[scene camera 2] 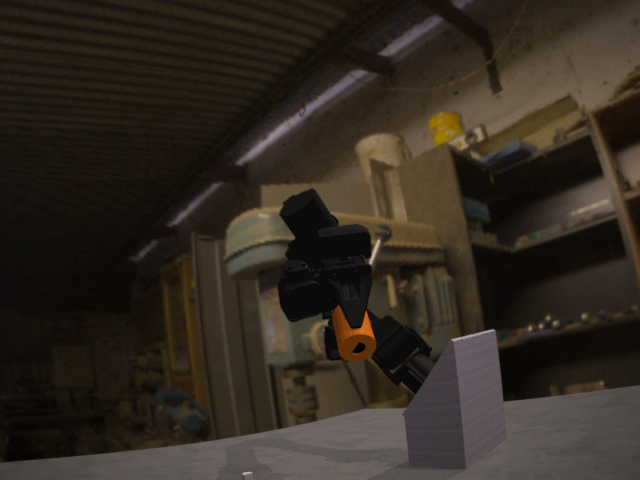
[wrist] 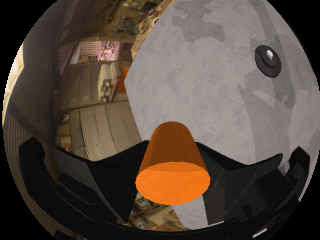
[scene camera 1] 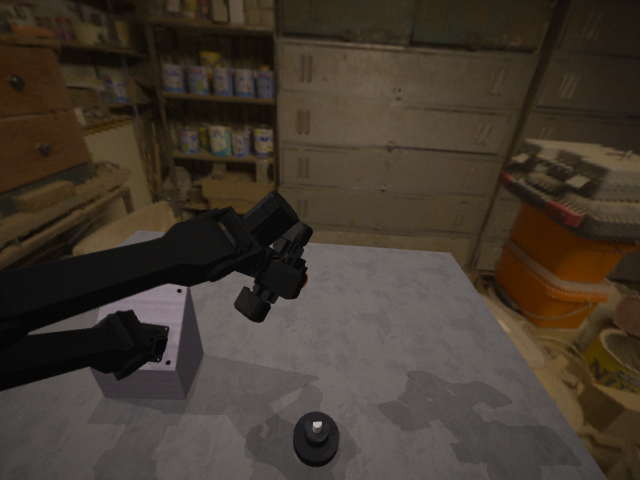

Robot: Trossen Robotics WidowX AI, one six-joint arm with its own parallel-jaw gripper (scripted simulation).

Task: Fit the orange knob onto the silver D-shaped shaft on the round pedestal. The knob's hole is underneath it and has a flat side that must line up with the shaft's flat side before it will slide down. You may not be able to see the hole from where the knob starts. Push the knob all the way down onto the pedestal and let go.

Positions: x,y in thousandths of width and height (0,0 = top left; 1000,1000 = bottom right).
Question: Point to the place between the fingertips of the gripper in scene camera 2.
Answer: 559,714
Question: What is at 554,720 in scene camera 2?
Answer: An orange knob.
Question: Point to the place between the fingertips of the gripper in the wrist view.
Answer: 536,610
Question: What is the gripper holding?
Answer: An orange knob.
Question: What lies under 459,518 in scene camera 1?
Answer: The gripper.
